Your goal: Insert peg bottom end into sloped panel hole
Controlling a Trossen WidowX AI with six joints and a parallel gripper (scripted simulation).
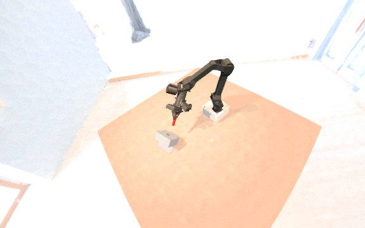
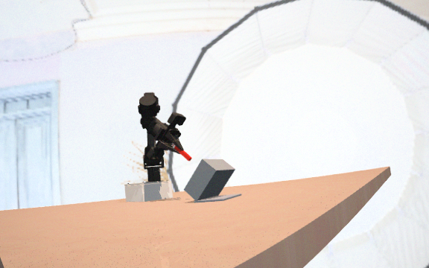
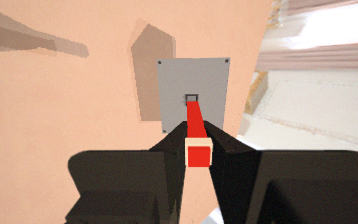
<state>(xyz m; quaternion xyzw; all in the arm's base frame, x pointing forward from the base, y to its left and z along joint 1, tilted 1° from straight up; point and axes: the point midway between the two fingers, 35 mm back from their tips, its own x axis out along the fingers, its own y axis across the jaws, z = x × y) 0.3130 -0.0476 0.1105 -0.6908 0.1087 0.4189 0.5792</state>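
Right now my gripper tip is 10 cm short of the grey sloped panel, 3 cm to the right of it and 10 cm above it. From my gripper tip the other things lie so: thin grey foot plate 12 cm ahead, 4 cm to the left, 16 cm below; peg 1 cm behind, 1 cm above.
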